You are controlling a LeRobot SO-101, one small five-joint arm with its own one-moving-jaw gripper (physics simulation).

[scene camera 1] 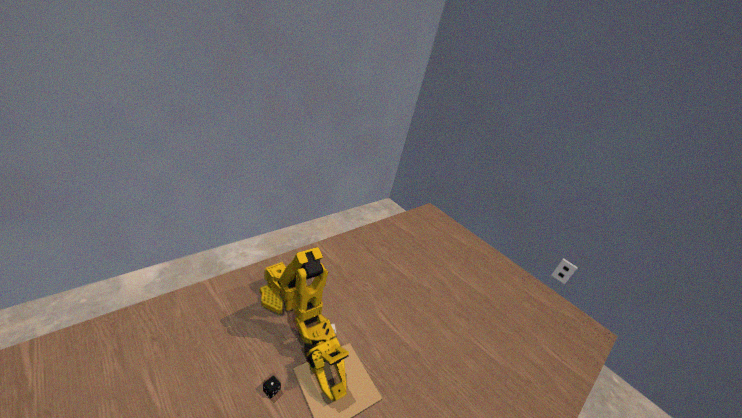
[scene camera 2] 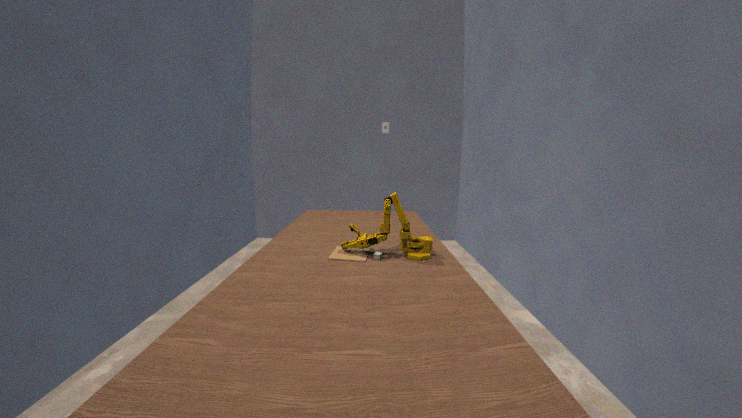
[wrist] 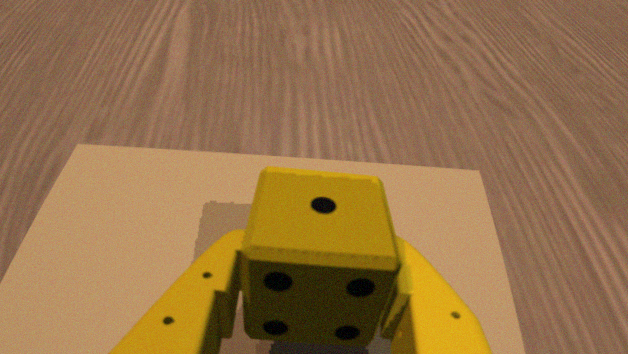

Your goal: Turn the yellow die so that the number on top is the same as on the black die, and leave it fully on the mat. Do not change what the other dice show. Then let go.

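Places are measured from the arm's base along level axes (x down, y right, z back), in millimetres.
Pixels of known places: end effector, tool point: (scene camera 1: 343, 389) (scene camera 2: 344, 246) (wrist: 253, 252); arm's base, origin of the base link: (scene camera 1: 286, 301) (scene camera 2: 412, 255).
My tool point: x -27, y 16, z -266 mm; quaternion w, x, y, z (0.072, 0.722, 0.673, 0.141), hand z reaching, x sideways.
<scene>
For each thing: its top centre in the pictures, then the offset to it from my tool point. Level surfaces: height alone.
- yellow die, middle of its top: (wrist: 320, 211) (scene camera 1: 338, 387) dx -17, dy +12, dz +2 mm
- tan mat, middle of its top: (scene camera 1: 337, 383) (scene camera 2: 350, 252) dx +23, dy -6, dz +24 mm
- black die, middle of its top: (scene camera 1: 272, 383) dx +2, dy +108, dz +88 mm
- white die, middle of its top: (scene camera 2: 378, 252) dx +2, dy -57, dz +129 mm
- table, its level: dx +27 mm
In the wrist view the yellow die (wrist: 320, 225) sits between the two jaws of my gripper (wrist: 320, 280) (scene camera 1: 337, 393) (scene camera 2: 343, 246), which press on its two sides. One face of the die shows one pip, and the darker face nearer the camera shows four pips. The gripper is low over the tan mat (scene camera 1: 363, 389) (scene camera 2: 347, 257) (wrist: 125, 185); whether the die touches the mat I cannot tell. The black die (scene camera 1: 271, 386) lies on the table left of the mat in scene camera 1, with one white pip on its top face.
A white die (scene camera 2: 378, 255) stands on the table (scene camera 1: 441, 311) (scene camera 2: 363, 337) between the mat and the arm's base; a small part of the white die (scene camera 1: 333, 328) shows behind the arm in scene camera 1. The arm's base (scene camera 2: 419, 246) stands beyond it.
</scene>
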